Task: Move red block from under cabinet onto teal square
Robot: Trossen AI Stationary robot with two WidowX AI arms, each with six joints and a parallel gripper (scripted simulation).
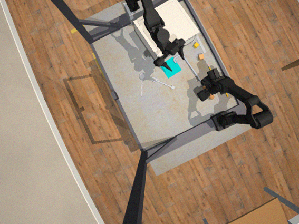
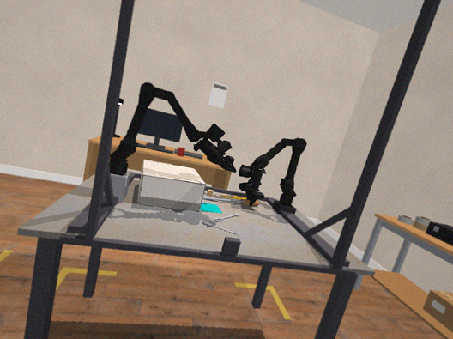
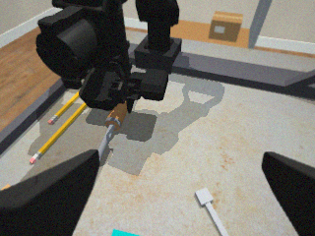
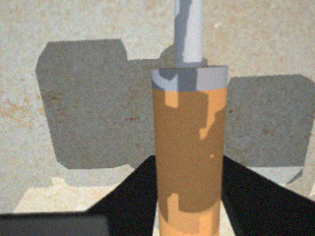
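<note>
The teal square is 28 cm to the left of my right hand, 9 cm behind it and 4 cm below it. Also, from my right hand: fork (23 cm to the left, 20 cm behind, 3 cm below); wooden cube (21 cm to the left, 11 cm ahead, 2 cm below); yellow cube (29 cm to the left, 14 cm ahead, 3 cm below).
</note>
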